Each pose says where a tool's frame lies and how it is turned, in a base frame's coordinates. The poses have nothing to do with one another.
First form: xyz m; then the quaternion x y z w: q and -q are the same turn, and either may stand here.
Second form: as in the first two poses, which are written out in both.
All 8 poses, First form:
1: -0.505, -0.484, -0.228, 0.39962, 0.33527, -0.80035, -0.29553
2: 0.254, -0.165, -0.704, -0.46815, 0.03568, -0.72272, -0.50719
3: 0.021, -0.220, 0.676, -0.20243, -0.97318, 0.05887, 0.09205
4: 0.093, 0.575, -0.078, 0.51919, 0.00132, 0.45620, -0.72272
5: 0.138, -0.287, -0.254, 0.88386, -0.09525, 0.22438, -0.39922
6: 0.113, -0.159, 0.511, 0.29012, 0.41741, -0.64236, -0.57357
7: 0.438, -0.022, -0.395, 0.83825, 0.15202, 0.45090, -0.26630
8: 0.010, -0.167, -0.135, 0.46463, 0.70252, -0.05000, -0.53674
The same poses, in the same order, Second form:
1: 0.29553, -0.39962, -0.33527, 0.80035, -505, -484, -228
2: 0.50719, 0.46815, -0.03568, 0.72272, 254, -165, -704
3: 0.09205, -0.20243, -0.97318, 0.05887, 21, -220, 676
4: 0.72272, -0.51919, -0.00132, -0.45620, 93, 575, -78
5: 0.39922, -0.88386, 0.09525, -0.22438, 138, -287, -254
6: 0.57357, -0.29012, -0.41741, 0.64236, 113, -159, 511
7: 0.26630, -0.83825, -0.15202, -0.45090, 438, -22, -395
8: 0.53674, -0.46463, -0.70252, 0.05000, 10, -167, -135
